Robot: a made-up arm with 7 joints. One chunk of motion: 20 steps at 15 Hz.
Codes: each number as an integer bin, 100 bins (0 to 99) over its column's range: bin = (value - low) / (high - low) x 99, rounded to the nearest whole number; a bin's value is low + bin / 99 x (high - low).
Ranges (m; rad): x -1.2..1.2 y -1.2..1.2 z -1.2..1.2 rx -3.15..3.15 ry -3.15..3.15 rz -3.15..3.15
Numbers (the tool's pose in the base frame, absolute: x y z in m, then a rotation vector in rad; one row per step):
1: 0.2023 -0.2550 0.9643 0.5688 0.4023 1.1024
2: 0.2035 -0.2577 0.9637 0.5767 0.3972 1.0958
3: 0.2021 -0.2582 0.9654 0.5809 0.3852 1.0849
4: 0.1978 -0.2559 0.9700 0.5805 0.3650 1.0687
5: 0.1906 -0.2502 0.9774 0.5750 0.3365 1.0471
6: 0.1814 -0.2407 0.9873 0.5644 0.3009 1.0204
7: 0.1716 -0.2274 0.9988 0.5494 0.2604 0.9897
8: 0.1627 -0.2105 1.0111 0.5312 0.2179 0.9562
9: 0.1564 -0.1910 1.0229 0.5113 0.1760 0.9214
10: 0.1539 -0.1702 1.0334 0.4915 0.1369 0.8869
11: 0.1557 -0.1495 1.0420 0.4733 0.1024 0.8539
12: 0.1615 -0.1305 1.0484 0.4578 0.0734 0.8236
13: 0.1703 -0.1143 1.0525 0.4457 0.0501 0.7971
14: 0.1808 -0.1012 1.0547 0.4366 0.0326 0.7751
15: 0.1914 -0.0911 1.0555 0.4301 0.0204 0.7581
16: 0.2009 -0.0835 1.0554 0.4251 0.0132 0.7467
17: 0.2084 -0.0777 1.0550 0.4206 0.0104 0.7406
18: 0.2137 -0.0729 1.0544 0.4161 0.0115 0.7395
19: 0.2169 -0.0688 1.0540 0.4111 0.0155 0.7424
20: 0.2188 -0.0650 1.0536 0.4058 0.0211 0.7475
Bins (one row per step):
1: 58 39 89 58 56 67
2: 58 39 89 59 56 67
3: 58 39 89 59 56 67
4: 58 39 90 59 55 66
5: 57 39 90 59 55 66
6: 57 40 90 58 54 66
7: 57 40 91 58 54 65
8: 56 41 91 58 53 65
9: 56 42 92 58 52 64
10: 56 42 92 57 52 63
11: 56 43 92 57 51 63
12: 56 44 93 57 51 62
13: 57 45 93 57 50 62
14: 57 45 93 56 50 62
15: 57 46 93 56 50 61
16: 58 46 93 56 50 61
17: 58 46 93 56 50 61
18: 58 46 93 56 50 61
19: 58 47 93 56 50 61
20: 59 47 93 56 50 61

